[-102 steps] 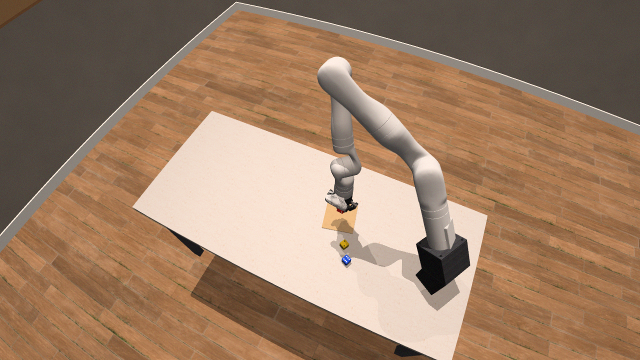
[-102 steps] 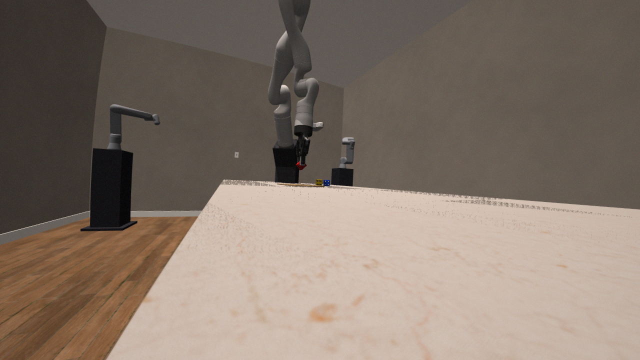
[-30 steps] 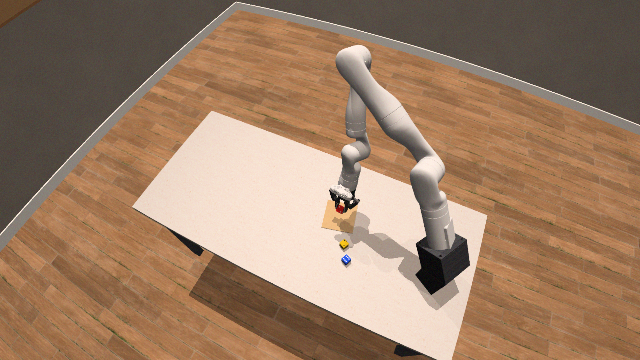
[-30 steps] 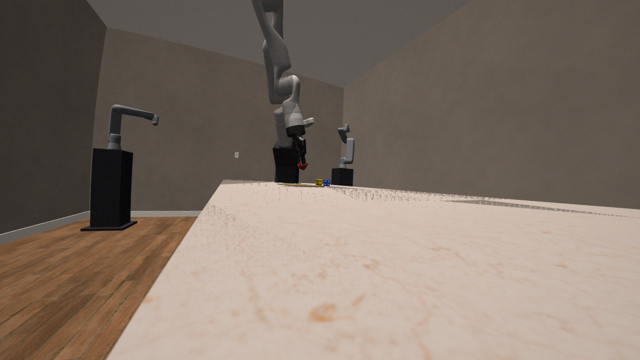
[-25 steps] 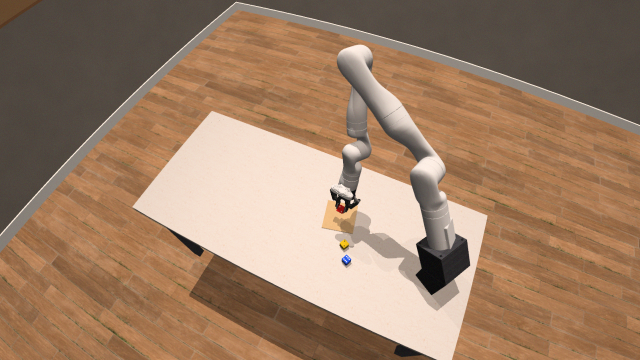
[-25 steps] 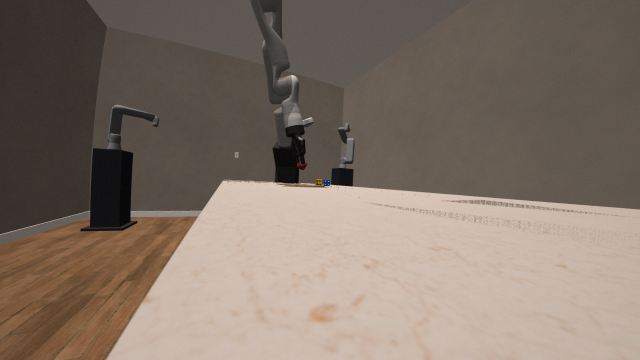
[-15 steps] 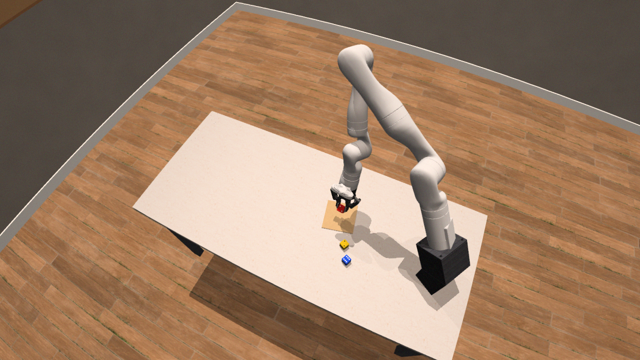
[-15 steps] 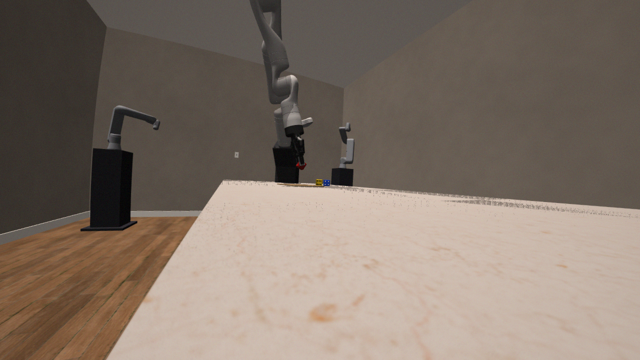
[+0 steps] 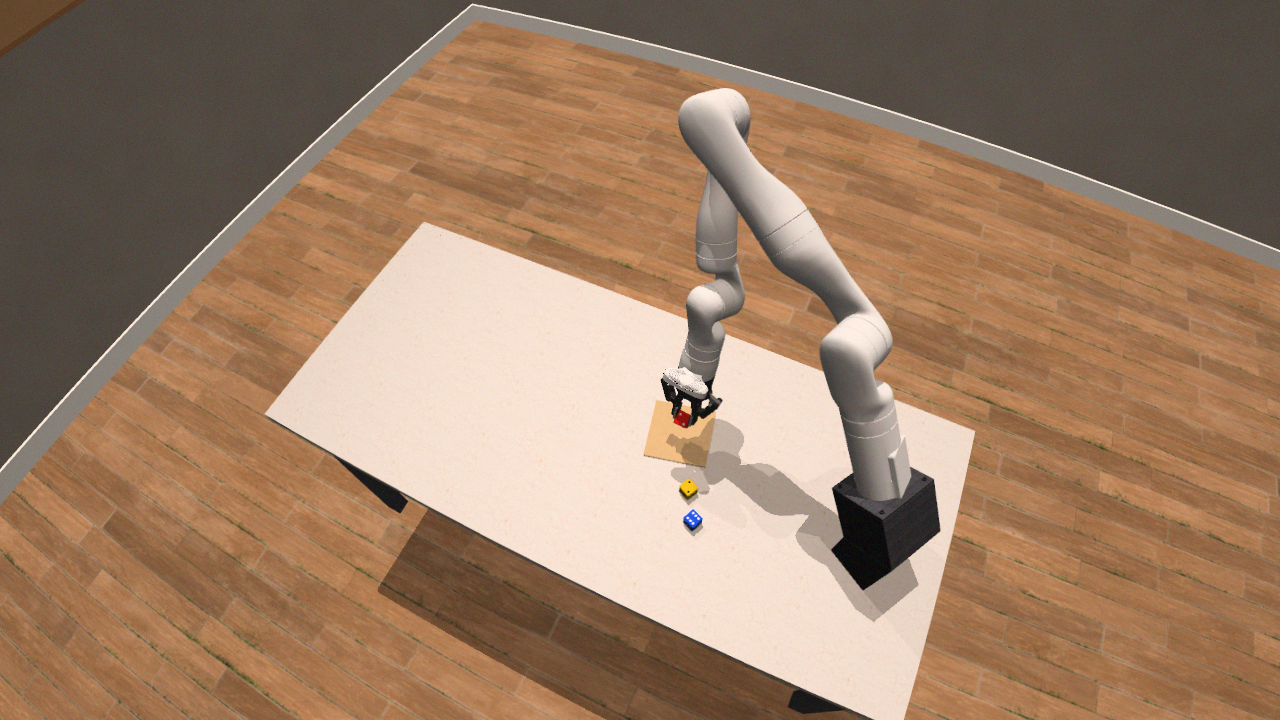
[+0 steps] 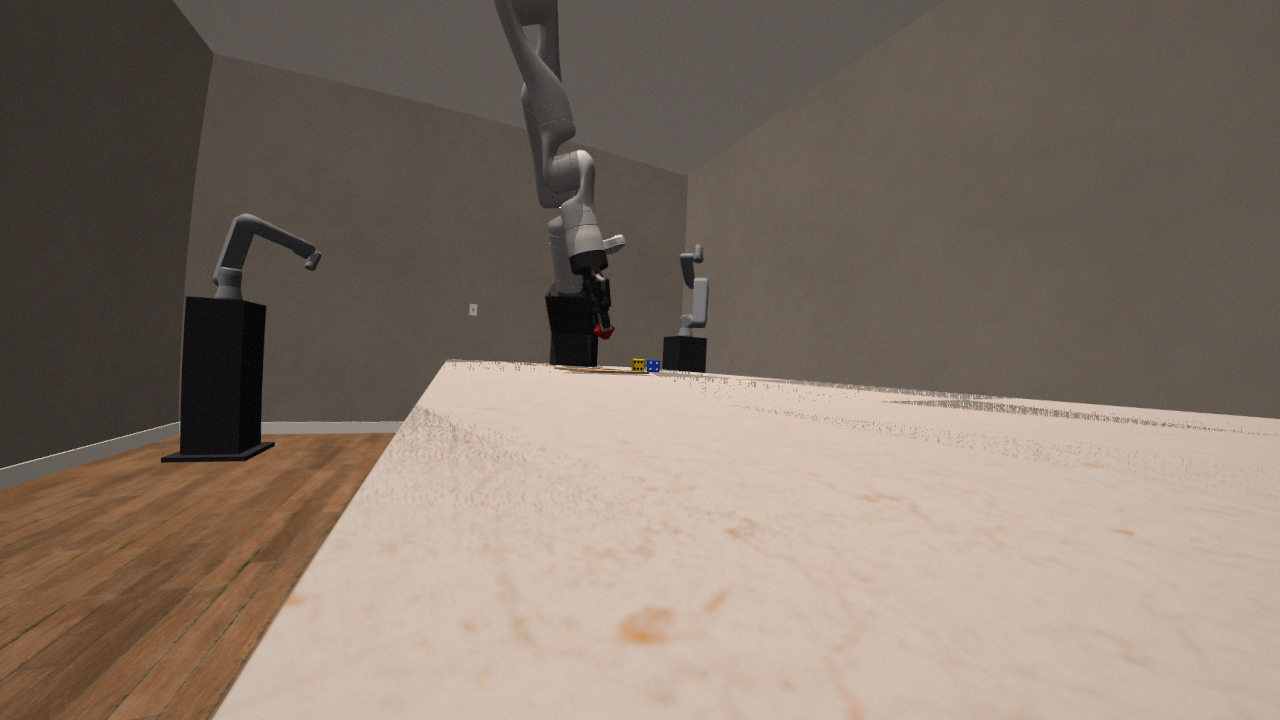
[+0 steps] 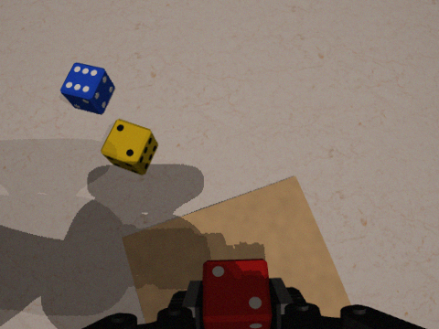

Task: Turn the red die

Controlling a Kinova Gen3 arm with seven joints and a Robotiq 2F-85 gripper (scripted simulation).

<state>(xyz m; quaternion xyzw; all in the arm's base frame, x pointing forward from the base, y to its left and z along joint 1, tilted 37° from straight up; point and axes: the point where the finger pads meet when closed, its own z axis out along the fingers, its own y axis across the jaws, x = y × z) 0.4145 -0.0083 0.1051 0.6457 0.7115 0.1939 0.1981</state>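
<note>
Now: the tan mat 100 mm below my hand and 10 mm ahead of it. From my hand the other things lie so: blue die: 180 mm to the left, 100 mm behind, 90 mm below; yellow die: 120 mm to the left, 90 mm below, 70 mm behind; red die: 10 mm below.
</note>
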